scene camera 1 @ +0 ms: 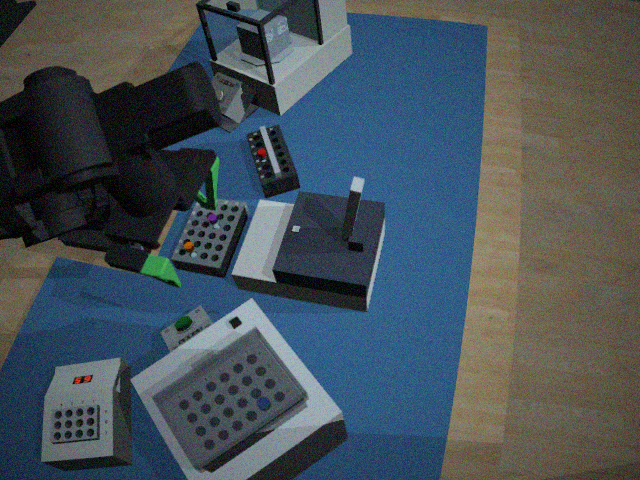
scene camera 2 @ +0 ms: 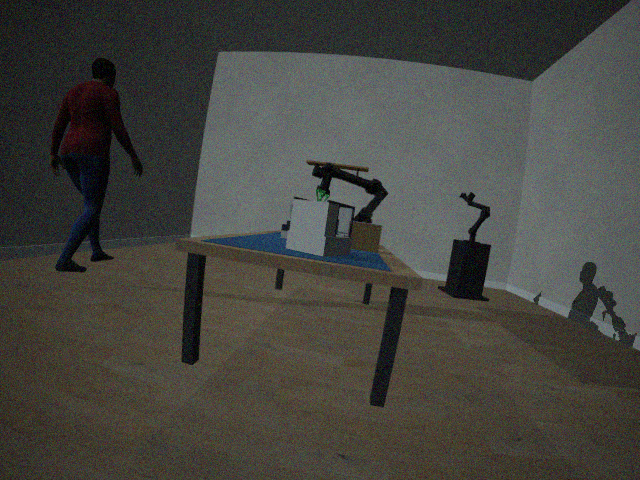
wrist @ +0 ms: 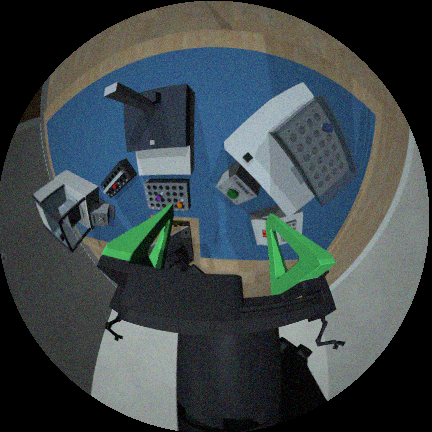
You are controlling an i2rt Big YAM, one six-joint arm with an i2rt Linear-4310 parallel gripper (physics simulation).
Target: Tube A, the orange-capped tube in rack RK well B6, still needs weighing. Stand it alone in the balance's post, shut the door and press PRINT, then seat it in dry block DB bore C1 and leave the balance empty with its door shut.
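Pixels of known places: gripper, fingertip midpoint: (scene camera 1: 193, 245) (wrist: 222, 213); arm's base, origin of the base link: (scene camera 1: 93, 193) (scene camera 2: 364, 234) (wrist: 170, 259).
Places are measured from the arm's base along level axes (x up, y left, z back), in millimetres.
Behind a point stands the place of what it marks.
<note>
The orange-capped tube (scene camera 1: 188, 245) {x -34, y -68, z -187 mm} (wrist: 180, 205) {x -34, y -71, z -186 mm} stands in the grey rack (scene camera 1: 199, 267) {x -68, y -85, z -200 mm} (wrist: 188, 196) {x -68, y -86, z -193 mm}, near one corner; a purple-capped tube (scene camera 1: 212, 218) {x -34, y -15, z -213 mm} (wrist: 158, 198) {x -34, y -13, z -209 mm} stands in the same rack. My gripper (scene camera 1: 196, 245) {x 151, y -182, z -287 mm} (scene camera 2: 322, 193) {x 151, y -182, z -287 mm} (wrist: 222, 213) {x 151, y -182, z -287 mm} is open and empty above the table, its green fingers wide apart to either side of the orange cap in scene camera 1. The balance (scene camera 1: 315, 67) {x -46, y 376, z -316 mm} (scene camera 2: 307, 227) {x 10, y 529, z -296 mm} has a black-framed glass chamber; I cannot tell its door state. A small box with a round button (scene camera 1: 227, 95) {x -22, y 261, z -168 mm} (wrist: 102, 215) {x -29, y 246, z -163 mm} sits beside it. The dry block (scene camera 1: 77, 452) {x -26, y -406, z -116 mm} (wrist: 257, 236) {x -50, y -286, z -58 mm} shows red digits; its bores look empty.
A dark-topped device with an upright post (scene camera 1: 353, 211) {x 70, y -65, z -443 mm} (wrist: 132, 97) {x 71, y -63, z -435 mm} stands beside the rack. A small black rack (scene camera 1: 281, 187) {x -73, y 84, z -299 mm} holds a red-capped tube. A large white device (scene camera 1: 315, 403) {x 46, y -308, z -428 mm} (wrist: 265, 130) {x 47, y -249, z -362 mm} holds a blue-capped tube; a green-button box (scene camera 1: 183, 323) {x -15, y -204, z -224 mm} (wrist: 232, 193) {x -17, y -201, z -224 mm} is next to it.
</note>
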